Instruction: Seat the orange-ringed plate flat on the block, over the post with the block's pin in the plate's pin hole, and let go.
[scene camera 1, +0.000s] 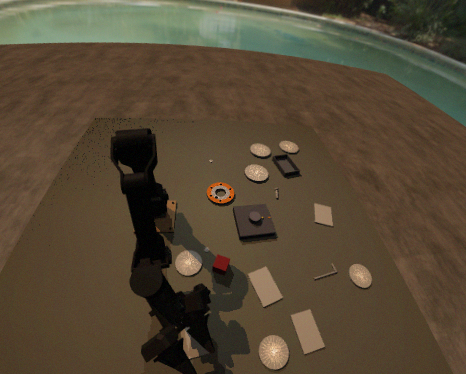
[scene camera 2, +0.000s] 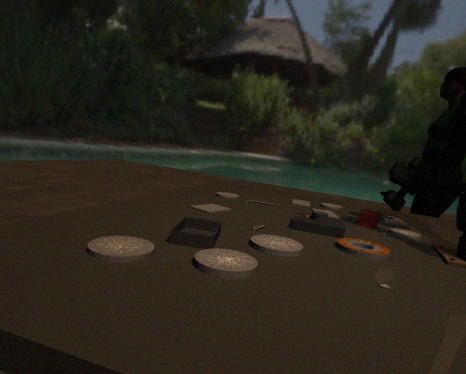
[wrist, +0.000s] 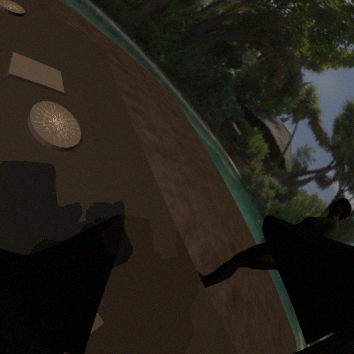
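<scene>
The orange-ringed plate (scene camera 1: 211, 193) (scene camera 2: 346, 244) lies flat on the mat beside the dark square block (scene camera 1: 246, 229) (scene camera 2: 317, 227), apart from it. The block carries a round dark post (scene camera 1: 255, 217) (scene camera 2: 319, 215) at its middle. Two tiny orange marks show beside the post; which one is the pin is too small to tell. My gripper (scene camera 1: 202, 361) (wrist: 194, 224) is open and empty, above the near left part of the mat in scene camera 1, far from plate and block. The plate and block do not show in the wrist view.
A red cube (scene camera 1: 221, 263) (scene camera 2: 368, 219) stands between gripper and block. Pale discs (scene camera 1: 188, 263) (scene camera 1: 273, 352) (wrist: 55, 124), flat pale tiles (scene camera 1: 265, 286) (scene camera 1: 307, 331), a dark open tray (scene camera 1: 277, 162) (scene camera 2: 175, 234) and an L-shaped rod (scene camera 1: 325, 275) lie around. A person (wrist: 340, 210) stands beyond the table.
</scene>
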